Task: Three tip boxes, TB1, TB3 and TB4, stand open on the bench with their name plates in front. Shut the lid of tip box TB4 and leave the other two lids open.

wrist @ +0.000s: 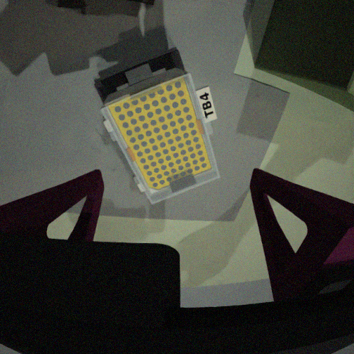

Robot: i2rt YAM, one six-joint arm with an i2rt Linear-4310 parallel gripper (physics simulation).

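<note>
My gripper (176, 177), visible. Clear lid (160, 128), visible.
</note>
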